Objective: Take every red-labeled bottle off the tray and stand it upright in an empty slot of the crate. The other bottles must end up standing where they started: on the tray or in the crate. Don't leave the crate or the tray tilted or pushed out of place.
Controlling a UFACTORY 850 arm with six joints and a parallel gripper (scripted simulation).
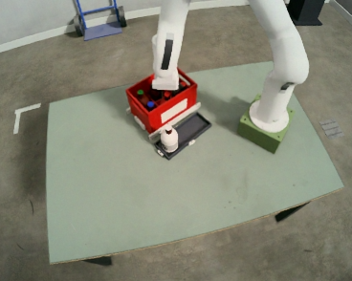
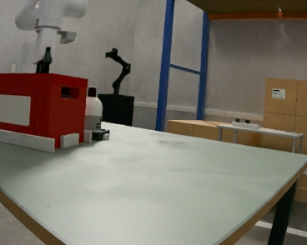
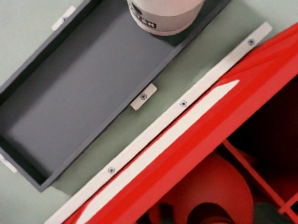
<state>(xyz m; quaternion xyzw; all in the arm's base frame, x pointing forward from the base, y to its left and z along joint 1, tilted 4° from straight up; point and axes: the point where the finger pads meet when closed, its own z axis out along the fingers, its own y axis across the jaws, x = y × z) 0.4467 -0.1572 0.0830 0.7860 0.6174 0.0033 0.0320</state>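
The red-capped bottle lies 7 cm below my hand. Also, from my hand: white bottle: 2 cm ahead, 18 cm to the left, 8 cm below; red crate: 2 cm ahead, 4 cm to the right, 8 cm below; dark grey tray: 5 cm behind, 13 cm to the left, 15 cm below.
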